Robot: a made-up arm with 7 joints.
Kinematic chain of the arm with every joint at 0, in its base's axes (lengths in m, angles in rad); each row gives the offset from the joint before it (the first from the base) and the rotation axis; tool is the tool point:
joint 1: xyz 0 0 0 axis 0 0.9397 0.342
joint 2: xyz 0 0 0 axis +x
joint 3: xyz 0 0 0 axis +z
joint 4: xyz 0.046 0 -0.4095 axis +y
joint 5: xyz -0.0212 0 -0.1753 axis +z
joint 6: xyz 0 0 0 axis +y
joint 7: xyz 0 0 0 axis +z
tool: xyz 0 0 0
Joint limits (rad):
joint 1: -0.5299..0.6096
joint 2: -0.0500..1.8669
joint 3: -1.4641..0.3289
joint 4: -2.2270..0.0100
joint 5: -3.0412..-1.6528
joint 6: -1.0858..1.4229
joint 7: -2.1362..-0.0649
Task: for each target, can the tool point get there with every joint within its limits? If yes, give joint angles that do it. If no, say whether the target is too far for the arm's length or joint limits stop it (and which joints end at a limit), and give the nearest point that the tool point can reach.
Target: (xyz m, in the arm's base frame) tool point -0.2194 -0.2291 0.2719
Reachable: no: joint limits stop it (at a limit: joint 1, joint 2, joint 3, joint 4) | nearest point -0.1074 -0.2217 -0.2836 | short by 0.567 m
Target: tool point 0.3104 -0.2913 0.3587
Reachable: no: joint limits stop it (at a limit: joint 1, joint 2, joint 4) | nearest point 0.2876 -0.1419 -0.1957 | short by 0.575 m
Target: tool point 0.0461 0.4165 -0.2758
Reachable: yes | joints 0.2095 1.3781 -0.9375 -1.4474 -1.9979 -0.0986 -1.8743
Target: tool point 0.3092 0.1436 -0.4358
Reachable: yes | joints -0.2828 0.4489 -0.3750 -0.9956 -2.8743 -0.0665 -0.3817
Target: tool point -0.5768 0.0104 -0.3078
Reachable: no: too far | nearest point -0.3283 0.0715 -0.4789 | short by 0.308 m
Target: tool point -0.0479 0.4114 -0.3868
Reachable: yes | joints 0.4151 0.7911 0.1508 -0.8322 -2.3403 0.7110 -1.5581
